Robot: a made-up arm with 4 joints.
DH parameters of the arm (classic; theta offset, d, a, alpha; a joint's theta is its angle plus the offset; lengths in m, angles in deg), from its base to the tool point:
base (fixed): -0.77 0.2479 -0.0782 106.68
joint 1: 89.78 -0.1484 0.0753 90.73
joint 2: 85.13 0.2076 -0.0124 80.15
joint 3: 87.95 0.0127 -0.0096 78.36
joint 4: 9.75 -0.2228 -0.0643 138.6
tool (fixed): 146.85 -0.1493 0 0
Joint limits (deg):
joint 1: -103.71..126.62
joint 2: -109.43..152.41
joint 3: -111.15..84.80
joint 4: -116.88..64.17
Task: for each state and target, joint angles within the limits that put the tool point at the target. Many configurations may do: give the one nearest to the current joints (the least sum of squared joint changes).
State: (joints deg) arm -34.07 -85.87 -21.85 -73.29
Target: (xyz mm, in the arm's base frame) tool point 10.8 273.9 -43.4
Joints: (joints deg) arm -84.14 -86.82 -46.92 -99.90
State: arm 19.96 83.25 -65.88 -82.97
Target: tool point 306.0 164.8 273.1
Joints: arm -23.58 57.01 -34.26 -103.00
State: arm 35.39 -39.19 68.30 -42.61
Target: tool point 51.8 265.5 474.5
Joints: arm 17.44 -27.61 40.50 -60.49
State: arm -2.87 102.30 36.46 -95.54
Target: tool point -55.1 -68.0 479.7
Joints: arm 43.32 123.73 43.91 -78.11
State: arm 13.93 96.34 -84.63 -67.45
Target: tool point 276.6 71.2 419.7
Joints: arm 4.13 72.67 -51.25 -87.97
